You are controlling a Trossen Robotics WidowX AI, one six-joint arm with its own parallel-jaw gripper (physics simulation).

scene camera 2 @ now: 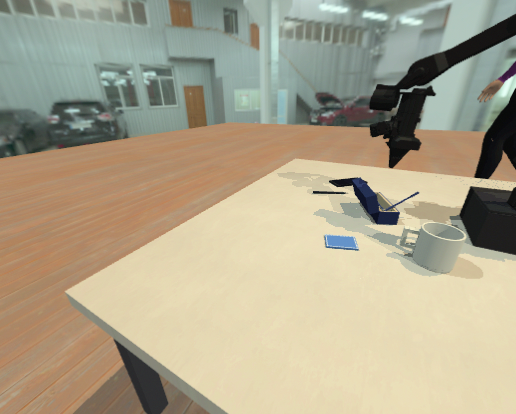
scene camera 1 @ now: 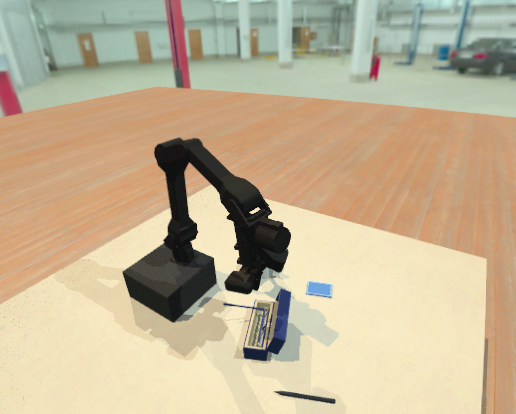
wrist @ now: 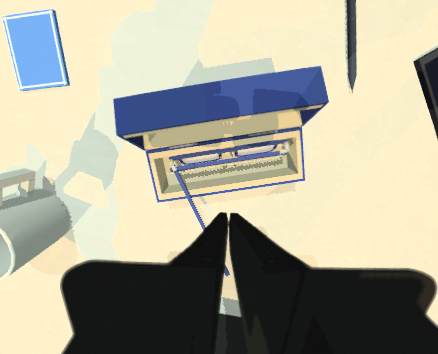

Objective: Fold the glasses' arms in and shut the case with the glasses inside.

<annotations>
a blue card: on the table
a grey mug: on the table
</annotations>
